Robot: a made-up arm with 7 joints. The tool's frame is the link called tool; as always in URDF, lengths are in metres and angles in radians.
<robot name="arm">
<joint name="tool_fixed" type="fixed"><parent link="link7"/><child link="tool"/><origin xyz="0.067 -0.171 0.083" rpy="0 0 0"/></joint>
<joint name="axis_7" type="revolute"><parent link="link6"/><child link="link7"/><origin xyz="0.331 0.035 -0.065" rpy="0 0 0"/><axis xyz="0 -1 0"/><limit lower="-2.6" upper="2.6" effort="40" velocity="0.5"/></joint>
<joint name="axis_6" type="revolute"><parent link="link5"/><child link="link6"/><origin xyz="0.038 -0.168 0.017" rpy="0 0 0"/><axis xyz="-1 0 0"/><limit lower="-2.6" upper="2.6" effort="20" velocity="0.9"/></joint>
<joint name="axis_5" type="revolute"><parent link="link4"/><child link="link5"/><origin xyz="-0.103 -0.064 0.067" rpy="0 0 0"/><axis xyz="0 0 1"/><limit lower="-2.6" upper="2.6" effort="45" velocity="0.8"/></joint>
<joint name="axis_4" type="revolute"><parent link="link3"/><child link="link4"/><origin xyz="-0.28 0.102 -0.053" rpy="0 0 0"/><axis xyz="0 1 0"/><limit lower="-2.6" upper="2.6" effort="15" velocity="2.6"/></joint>
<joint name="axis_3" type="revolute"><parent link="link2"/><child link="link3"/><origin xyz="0.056 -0.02 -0.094" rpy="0 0 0"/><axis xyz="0 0 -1"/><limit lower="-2.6" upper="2.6" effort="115" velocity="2.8"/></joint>
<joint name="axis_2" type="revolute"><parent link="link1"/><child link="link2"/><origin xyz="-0.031 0.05 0.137" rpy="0 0 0"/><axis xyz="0 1 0"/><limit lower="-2.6" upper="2.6" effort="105" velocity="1.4"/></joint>
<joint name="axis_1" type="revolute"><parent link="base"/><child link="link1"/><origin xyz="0 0 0.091" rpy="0 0 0"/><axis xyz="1 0 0"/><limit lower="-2.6" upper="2.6" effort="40" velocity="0.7"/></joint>
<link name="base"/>
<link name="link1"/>
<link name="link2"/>
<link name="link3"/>
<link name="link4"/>
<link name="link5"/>
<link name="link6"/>
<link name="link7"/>
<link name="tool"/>
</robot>
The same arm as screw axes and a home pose.
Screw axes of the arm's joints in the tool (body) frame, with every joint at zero. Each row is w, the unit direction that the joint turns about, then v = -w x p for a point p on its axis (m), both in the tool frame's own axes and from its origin. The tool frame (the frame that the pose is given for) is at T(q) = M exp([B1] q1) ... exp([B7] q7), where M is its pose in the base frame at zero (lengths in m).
B1: w 1 0 0 v 0.0000 -0.0920 -0.2360
B2: w 0 1 0 v -0.0450 0.0000 -0.1090
B3: w 0 0 -1 v -0.2660 -0.0530 0.0000
B4: w 0 1 0 v 0.1020 0.0000 -0.3330
B5: w 0 0 1 v 0.3040 0.4360 0.0000
B6: w -1 0 0 v 0.0000 0.0180 0.1360
B7: w 0 -1 0 v -0.0830 0.0000 0.0670
M: xyz 0.0780 -0.2360 0.1830 (m) quaternion w x y z 1 0 0 0
Joint limits (rad, base to tool): -2.6000..2.6000 -2.6000..2.6000 -2.6000..2.6000 -2.6000..2.6000 -2.6000..2.6000 -2.6000..2.6000 -2.6000..2.6000

